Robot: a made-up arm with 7 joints. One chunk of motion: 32 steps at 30 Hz.
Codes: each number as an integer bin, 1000 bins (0 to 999) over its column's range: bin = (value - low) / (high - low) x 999, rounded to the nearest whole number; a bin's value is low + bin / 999 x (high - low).
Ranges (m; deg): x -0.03..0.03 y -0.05..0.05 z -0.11..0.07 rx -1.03..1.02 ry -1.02..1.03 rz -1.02..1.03
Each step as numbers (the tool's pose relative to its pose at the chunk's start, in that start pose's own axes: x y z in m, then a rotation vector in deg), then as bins.
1 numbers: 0.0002 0.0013 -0.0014 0.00 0.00 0.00
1 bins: 503 512 603 502 497 497
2 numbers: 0.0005 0.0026 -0.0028 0.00 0.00 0.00
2 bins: 508 525 595 502 497 497
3 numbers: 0.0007 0.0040 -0.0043 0.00 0.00 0.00
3 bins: 511 539 587 502 497 497
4 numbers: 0.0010 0.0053 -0.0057 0.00 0.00 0.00
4 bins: 516 552 579 502 497 497
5 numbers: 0.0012 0.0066 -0.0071 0.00 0.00 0.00
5 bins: 519 565 571 502 497 497
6 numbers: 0.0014 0.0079 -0.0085 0.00 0.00 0.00
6 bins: 523 578 563 502 497 497
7 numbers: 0.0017 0.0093 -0.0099 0.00 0.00 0.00
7 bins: 528 592 556 502 497 497
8 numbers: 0.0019 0.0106 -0.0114 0.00 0.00 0.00
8 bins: 531 605 547 502 497 497
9 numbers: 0.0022 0.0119 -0.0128 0.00 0.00 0.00
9 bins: 536 618 539 502 497 497
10 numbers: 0.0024 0.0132 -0.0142 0.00 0.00 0.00
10 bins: 539 631 532 502 497 497
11 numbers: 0.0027 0.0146 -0.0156 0.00 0.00 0.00
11 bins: 544 645 524 502 497 497
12 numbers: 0.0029 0.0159 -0.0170 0.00 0.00 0.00
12 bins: 548 658 516 502 497 497
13 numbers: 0.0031 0.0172 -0.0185 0.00 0.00 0.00
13 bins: 551 671 508 502 497 497
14 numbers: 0.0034 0.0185 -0.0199 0.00 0.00 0.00
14 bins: 556 684 500 502 497 497
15 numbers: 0.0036 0.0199 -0.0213 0.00 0.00 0.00
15 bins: 559 698 492 502 497 497
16 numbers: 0.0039 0.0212 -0.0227 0.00 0.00 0.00
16 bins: 564 711 485 502 497 497
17 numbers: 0.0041 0.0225 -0.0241 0.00 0.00 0.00
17 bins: 568 724 477 502 497 497
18 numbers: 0.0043 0.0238 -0.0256 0.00 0.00 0.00
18 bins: 571 737 468 502 497 497
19 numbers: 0.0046 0.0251 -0.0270 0.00 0.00 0.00
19 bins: 576 750 461 502 497 497
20 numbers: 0.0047 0.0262 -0.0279 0.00 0.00 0.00
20 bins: 578 761 456 502 497 497
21 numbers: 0.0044 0.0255 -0.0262 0.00 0.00 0.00
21 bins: 573 754 465 502 497 497
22 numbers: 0.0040 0.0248 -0.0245 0.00 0.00 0.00
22 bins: 566 747 475 502 497 497
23 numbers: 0.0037 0.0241 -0.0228 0.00 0.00 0.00
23 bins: 561 740 484 502 497 497
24 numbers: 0.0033 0.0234 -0.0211 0.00 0.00 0.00
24 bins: 554 733 493 502 497 497
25 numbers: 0.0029 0.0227 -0.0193 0.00 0.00 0.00
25 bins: 548 726 503 502 497 497
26 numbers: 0.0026 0.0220 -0.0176 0.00 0.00 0.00
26 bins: 543 719 513 502 497 497
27 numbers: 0.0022 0.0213 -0.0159 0.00 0.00 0.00
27 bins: 536 712 522 502 497 497
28 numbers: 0.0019 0.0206 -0.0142 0.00 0.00 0.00
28 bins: 531 705 532 502 497 497
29 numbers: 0.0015 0.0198 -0.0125 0.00 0.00 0.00
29 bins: 524 697 541 502 497 497
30 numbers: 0.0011 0.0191 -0.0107 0.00 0.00 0.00
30 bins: 518 690 551 502 497 497
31 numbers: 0.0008 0.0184 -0.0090 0.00 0.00 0.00
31 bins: 513 683 561 502 497 497
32 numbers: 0.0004 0.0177 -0.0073 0.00 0.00 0.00
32 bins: 506 676 570 502 497 497
